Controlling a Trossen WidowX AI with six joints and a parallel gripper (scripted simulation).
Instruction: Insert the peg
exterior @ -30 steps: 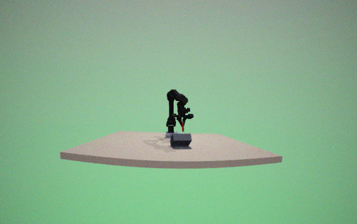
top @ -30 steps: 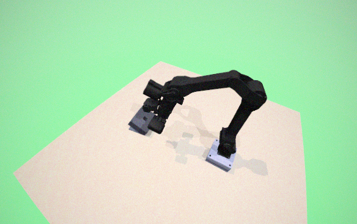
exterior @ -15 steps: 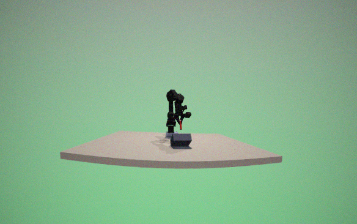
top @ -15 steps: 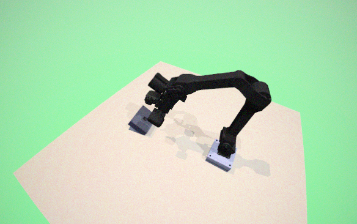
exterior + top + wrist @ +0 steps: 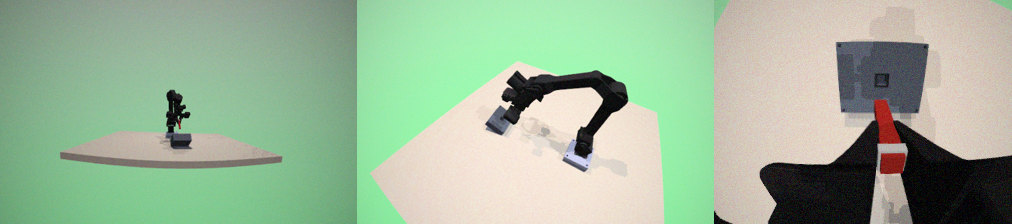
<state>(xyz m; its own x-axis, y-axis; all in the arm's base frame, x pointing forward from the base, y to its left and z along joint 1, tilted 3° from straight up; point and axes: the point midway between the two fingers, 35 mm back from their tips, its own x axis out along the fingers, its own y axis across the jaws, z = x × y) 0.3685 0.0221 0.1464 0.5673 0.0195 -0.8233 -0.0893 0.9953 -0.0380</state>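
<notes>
The sloped panel is 11 cm below my gripper tip and 9 cm ahead of it. From my gripper tip the other things lie so: red square-sided peg (1 cm behind, 1 cm above).
</notes>
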